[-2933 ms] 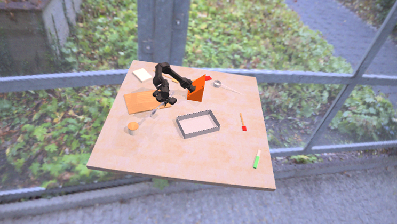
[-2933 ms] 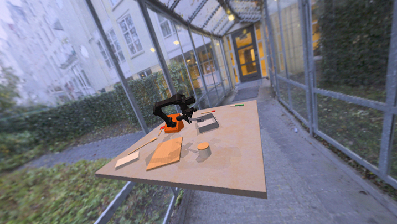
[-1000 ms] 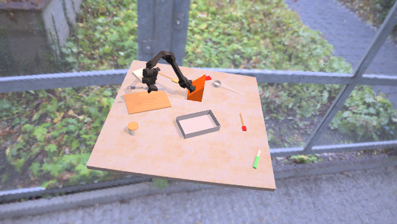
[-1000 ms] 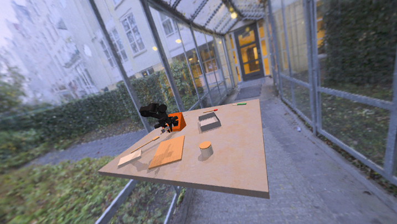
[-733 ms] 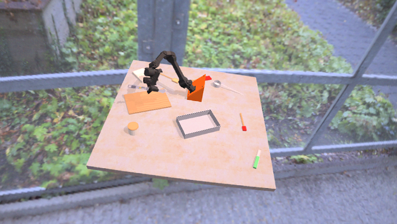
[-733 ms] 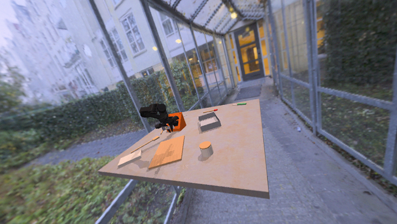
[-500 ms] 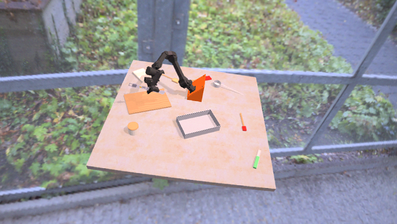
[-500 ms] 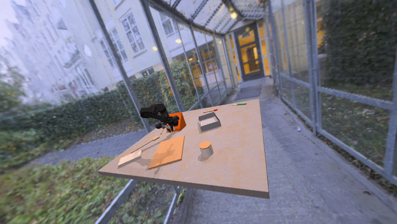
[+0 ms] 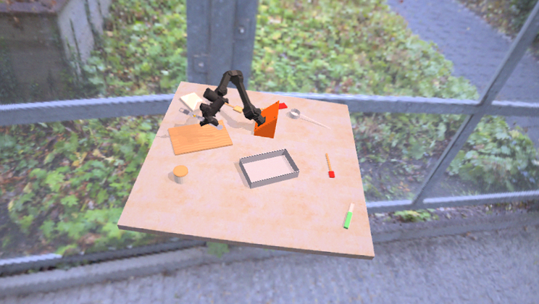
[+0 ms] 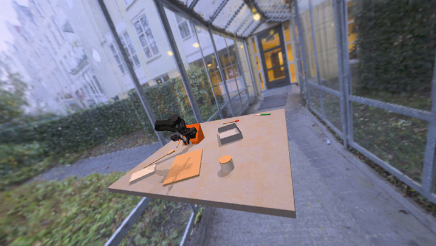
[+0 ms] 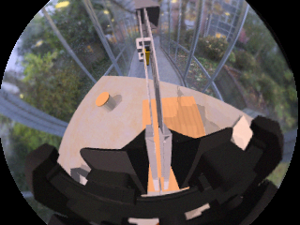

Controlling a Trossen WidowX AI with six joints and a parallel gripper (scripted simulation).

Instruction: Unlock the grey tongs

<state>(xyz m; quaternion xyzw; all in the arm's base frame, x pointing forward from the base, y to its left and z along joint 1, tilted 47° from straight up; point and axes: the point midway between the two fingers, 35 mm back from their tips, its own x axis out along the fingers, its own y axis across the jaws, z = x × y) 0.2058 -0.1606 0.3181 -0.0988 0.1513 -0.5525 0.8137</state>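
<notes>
The wooden board lies 15 cm below my gripper tip, 7 cm behind it and 2 cm to the right of it. From my gripper tip the other things lie so: pale block 41 cm behind, 15 cm below, 13 cm to the right; round wooden canister 29 cm ahead, 13 cm below, 5 cm to the right; roasting tin 43 cm to the left, 14 cm ahead, 13 cm below.
</notes>
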